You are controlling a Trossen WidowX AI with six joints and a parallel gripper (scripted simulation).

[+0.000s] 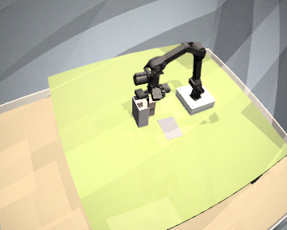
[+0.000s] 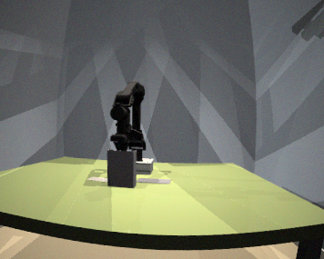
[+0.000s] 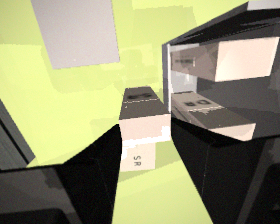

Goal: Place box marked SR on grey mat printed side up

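Now: the grey mat 140 mm to the left of my gripper tip, 110 mm below it and 40 mm behind it. From my gripper tip the other things lie so: white card: 110 mm to the right, 110 mm below, 40 mm behind.
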